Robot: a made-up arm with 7 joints. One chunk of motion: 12 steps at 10 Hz.
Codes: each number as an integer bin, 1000 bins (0 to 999) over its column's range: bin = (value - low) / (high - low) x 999, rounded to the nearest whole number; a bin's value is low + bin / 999 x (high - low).
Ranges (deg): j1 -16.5..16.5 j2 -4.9..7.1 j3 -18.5..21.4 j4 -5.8..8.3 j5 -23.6..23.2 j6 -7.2..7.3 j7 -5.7..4
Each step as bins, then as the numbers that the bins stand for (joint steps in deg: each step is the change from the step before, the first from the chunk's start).
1 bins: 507 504 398 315 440 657 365
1 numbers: 0.248 1.154 -2.604 -1.354 -2.987 2.336 -2.156
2 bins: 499 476 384 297 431 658 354
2 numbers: -0.017 0.818 -3.163 -1.608 -3.409 2.351 -2.263
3 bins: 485 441 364 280 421 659 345
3 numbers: -0.479 0.397 -3.962 -1.848 -3.877 2.365 -2.350
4 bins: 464 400 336 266 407 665 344
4 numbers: -1.173 -0.095 -5.080 -2.046 -4.533 2.452 -2.360
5 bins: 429 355 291 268 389 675 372
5 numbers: -2.329 -0.636 -6.877 -2.017 -5.377 2.597 -2.088
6 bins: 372 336 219 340 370 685 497
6 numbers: -4.212 -0.864 -9.753 -1.001 -6.267 2.742 -0.874
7 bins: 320 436 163 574 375 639 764
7 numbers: -5.929 0.337 -11.990 2.302 -6.032 2.075 1.718
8 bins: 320 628 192 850 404 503 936
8 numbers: -5.929 2.644 -10.832 6.197 -4.674 0.101 3.388
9 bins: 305 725 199 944 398 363 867
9 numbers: -6.425 3.809 -10.552 7.524 -4.955 -1.931 2.718
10 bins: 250 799 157 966 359 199 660
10 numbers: -8.242 4.698 -12.229 7.834 -6.782 -4.312 0.708
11 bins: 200 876 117 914 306 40 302
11 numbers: -9.893 5.623 -13.827 7.100 -9.265 -6.619 -2.768
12 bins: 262 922 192 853 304 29 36
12 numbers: -7.845 6.175 -10.832 6.239 -9.359 -6.779 -5.350
